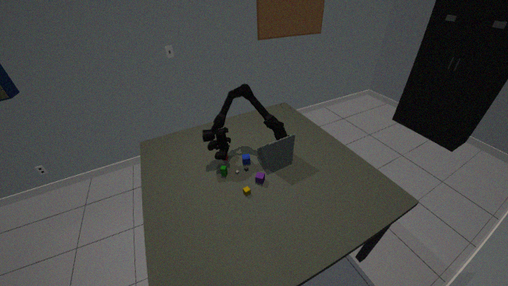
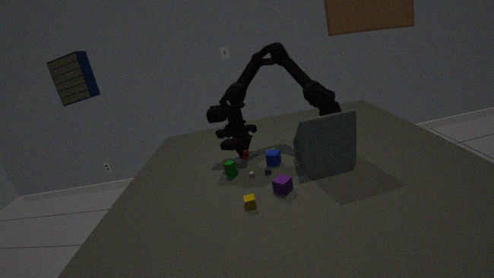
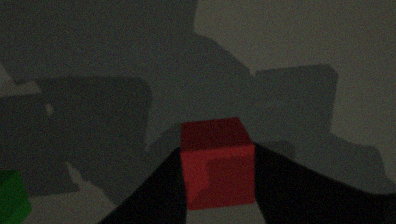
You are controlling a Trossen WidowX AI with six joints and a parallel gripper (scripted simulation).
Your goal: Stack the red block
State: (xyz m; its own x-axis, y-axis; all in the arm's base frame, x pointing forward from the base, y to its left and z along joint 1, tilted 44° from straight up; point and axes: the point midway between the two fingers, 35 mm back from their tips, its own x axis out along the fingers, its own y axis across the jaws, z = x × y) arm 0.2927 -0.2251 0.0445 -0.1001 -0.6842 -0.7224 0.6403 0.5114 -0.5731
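The blue cube lies 100 mm to the left of my gripper tip, 100 mm behind it and 10 mm above it. Also, from my gripper tip: yellow cube: 300 mm to the left, 30 mm ahead; purple cube: 270 mm to the left, 80 mm behind; red block: 10 mm above.
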